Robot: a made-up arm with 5 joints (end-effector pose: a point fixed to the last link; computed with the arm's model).
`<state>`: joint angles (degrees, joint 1 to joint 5).
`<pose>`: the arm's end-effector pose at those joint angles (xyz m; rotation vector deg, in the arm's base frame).
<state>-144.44 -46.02 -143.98 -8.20 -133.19</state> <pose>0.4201 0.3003 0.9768 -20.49 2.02 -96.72</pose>
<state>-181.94 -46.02 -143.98 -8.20 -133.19</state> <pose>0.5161 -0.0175 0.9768 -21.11 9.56 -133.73</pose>
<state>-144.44 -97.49 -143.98 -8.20 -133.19</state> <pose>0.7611 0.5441 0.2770 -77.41 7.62 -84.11</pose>
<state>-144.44 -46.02 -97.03 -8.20 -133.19</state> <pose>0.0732 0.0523 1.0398 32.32 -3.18 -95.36</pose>
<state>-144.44 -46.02 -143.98 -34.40 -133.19</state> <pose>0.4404 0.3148 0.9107 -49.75 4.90 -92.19</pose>
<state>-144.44 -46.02 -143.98 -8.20 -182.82</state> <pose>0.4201 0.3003 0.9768 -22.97 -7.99 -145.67</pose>
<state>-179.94 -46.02 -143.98 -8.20 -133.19</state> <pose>0.5164 0.0005 0.9768 -21.11 9.13 -131.76</pose>
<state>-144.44 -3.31 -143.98 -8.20 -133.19</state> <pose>-0.1244 -0.0889 1.1189 27.57 -2.72 -95.98</pose>
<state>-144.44 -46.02 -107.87 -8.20 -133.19</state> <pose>0.1552 0.1109 1.0569 20.16 -1.99 -96.75</pose>
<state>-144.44 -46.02 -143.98 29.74 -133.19</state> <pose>0.3543 0.2533 1.0382 22.22 -2.19 -96.56</pose>
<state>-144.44 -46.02 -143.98 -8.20 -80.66</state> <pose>0.4201 0.3003 0.9768 -15.86 9.87 -44.71</pose>
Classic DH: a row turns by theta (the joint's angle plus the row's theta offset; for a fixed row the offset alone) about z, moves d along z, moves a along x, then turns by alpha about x. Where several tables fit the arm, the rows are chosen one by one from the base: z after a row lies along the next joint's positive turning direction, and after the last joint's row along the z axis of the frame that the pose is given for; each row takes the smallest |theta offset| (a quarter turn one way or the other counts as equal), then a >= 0, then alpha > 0; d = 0 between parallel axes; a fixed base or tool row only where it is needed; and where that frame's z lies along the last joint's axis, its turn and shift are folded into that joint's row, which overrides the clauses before.
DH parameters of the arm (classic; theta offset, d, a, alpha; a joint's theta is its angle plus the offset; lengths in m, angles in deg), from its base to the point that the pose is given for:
joint 1: 0 0.192 0 -90
joint 2: -79.31 0 0.3989 0
joint 3: -23.42 0 -0.4039 0
joint 4: -77.27 0 -0.096 90
joint 5: 180 0.123 0 0

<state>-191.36 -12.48 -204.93 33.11 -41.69</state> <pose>0.4191 -0.0842 0.9650 -1.17 4.30 -53.02</pose>
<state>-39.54 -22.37 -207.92 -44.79 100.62</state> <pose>-0.4278 0.3531 0.6594 37.43 -103.29 -86.58</pose>
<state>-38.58 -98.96 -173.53 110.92 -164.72</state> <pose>-0.6572 0.5242 0.2450 8.40 16.54 -23.10</pose>
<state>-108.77 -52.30 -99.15 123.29 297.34</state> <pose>0.0039 0.0115 0.8157 139.76 -59.48 2.85</pose>
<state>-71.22 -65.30 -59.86 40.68 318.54</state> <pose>0.0249 -0.0732 0.8064 96.65 -25.68 50.33</pose>
